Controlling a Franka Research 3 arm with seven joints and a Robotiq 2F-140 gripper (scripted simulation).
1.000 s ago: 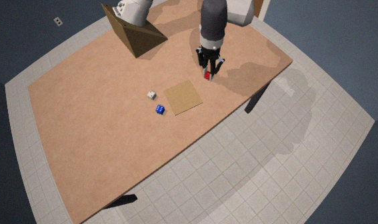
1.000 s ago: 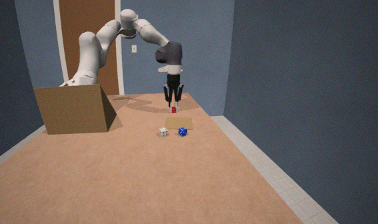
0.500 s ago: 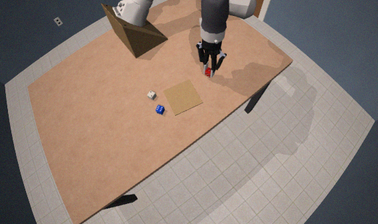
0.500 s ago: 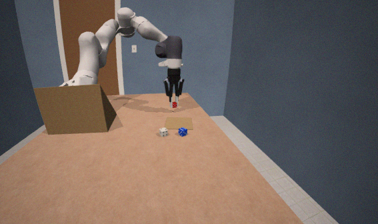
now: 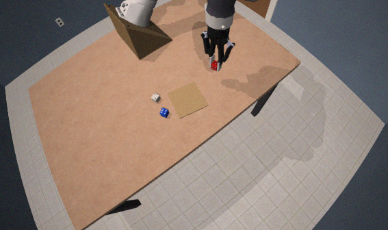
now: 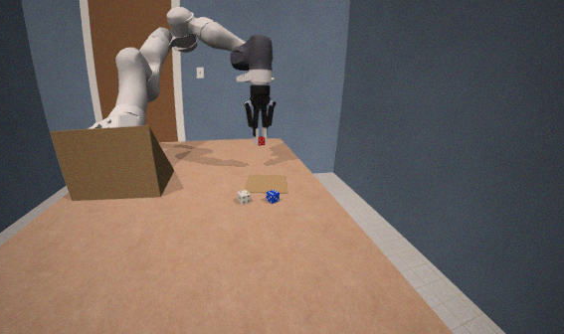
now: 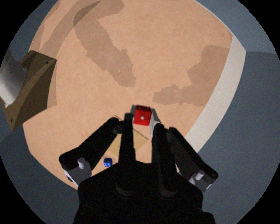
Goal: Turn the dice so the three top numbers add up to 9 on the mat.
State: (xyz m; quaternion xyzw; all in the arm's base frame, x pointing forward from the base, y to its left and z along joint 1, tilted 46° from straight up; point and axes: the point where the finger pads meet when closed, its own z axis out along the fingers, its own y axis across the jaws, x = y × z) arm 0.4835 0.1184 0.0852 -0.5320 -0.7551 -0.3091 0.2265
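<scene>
Now: hand 16 cm to the left of the tan mat, 13 cm above it and 1 cm short of it. From my hand the other things lie so: white die 27 cm to the right, 12 cm below, 8 cm behind; then blue die 28 cm to the right, 12 cm below, 1 cm ahead; then red die 2 cm below.
</scene>
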